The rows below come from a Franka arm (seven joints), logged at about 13 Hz.
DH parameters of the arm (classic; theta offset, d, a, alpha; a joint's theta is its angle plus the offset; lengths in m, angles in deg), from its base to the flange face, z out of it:
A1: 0 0.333 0 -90
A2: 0 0 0 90
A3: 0 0.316 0.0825 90
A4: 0 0 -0.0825 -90
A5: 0 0.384 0 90
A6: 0 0 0.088 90
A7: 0 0.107 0 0
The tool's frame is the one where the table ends.
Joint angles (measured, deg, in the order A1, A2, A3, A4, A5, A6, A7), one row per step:
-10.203, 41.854, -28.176, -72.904, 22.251, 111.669, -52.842
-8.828, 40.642, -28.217, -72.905, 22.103, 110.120, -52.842
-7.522, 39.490, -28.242, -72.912, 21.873, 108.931, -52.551
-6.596, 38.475, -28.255, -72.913, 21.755, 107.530, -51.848
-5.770, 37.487, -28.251, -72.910, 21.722, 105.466, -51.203
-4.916, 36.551, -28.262, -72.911, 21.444, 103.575, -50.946
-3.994, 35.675, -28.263, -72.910, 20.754, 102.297, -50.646
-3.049, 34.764, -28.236, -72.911, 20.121, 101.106, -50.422
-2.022, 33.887, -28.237, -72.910, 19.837, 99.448, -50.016
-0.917, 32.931, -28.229, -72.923, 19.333, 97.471, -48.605
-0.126, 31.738, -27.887, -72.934, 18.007, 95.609, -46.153
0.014, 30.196, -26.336, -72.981, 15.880, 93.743, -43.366
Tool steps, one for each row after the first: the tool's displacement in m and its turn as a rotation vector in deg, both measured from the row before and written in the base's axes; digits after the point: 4 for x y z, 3 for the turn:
0.0054, 0.0171, 0.0124, 0.640, 0.097, 1.467
0.0049, 0.0160, 0.0121, 0.388, -0.053, 1.131
0.0021, 0.0121, 0.0101, 0.639, 0.213, 0.334
0.0004, 0.0120, 0.0087, 1.089, 0.746, 0.335
0.0002, 0.0117, 0.0083, 0.760, 0.788, 0.802
0.0009, 0.0113, 0.0085, 0.075, 0.570, 0.894
0.0009, 0.0117, 0.0089, 0.072, 0.432, 0.981
0.0003, 0.0133, 0.0079, 0.573, 0.713, 0.802
-0.0006, 0.0142, 0.0082, 0.500, 1.140, -0.047
-0.0022, 0.0120, 0.0103, -0.201, 1.297, -0.970
-0.0027, 0.0136, 0.0115, -0.408, 1.355, -0.812

